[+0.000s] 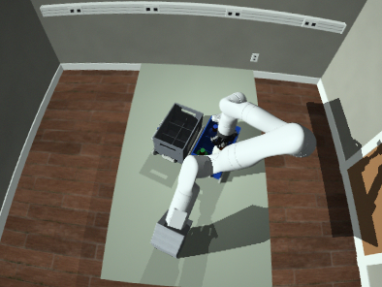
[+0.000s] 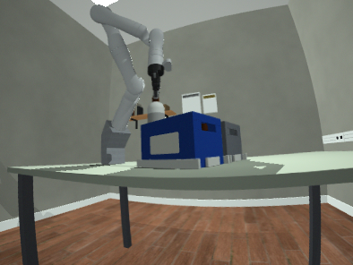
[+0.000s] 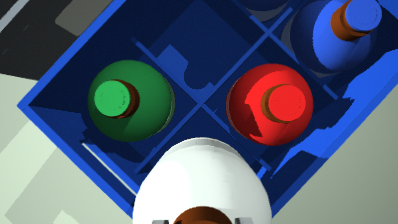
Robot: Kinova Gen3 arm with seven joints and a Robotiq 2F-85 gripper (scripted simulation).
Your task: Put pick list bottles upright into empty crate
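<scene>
My hand is 70 mm above the white bottle. Round my hand: green-capped bottle 210 mm below, 90 mm to the left, 30 mm ahead; red-capped bottle 210 mm below, 80 mm ahead, 30 mm to the right; blue crate 220 mm below, 100 mm ahead, 10 mm to the left.
</scene>
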